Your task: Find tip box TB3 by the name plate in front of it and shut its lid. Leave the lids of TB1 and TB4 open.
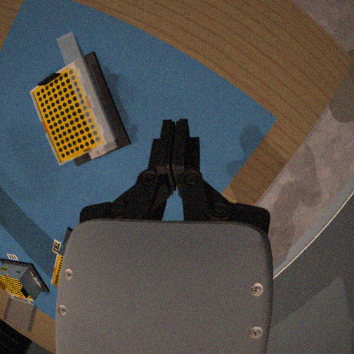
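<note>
A tip box [67,117] with a yellow, holed rack sits at the upper left on the blue mat [200,95]. A pale panel runs along its right side, beside a dark strip; I cannot tell how its lid stands. No readable name plate shows at this box. My gripper [178,133] is shut and empty, right of this box and apart from it. A second tip box [58,270] at the lower left is mostly hidden behind the gripper body; its name plate [57,246] seems to read TB1. A third tip box [20,282] at the lower left edge has a name plate [12,257] too small to read surely.
A translucent tab [70,47] sticks out above the upper-left box. A wooden table border [255,170] runs along the mat's right side, with grey floor [305,185] beyond it. A clear panel [21,312] extends below the third box. A black ribbed object [12,340] shows at the bottom left corner.
</note>
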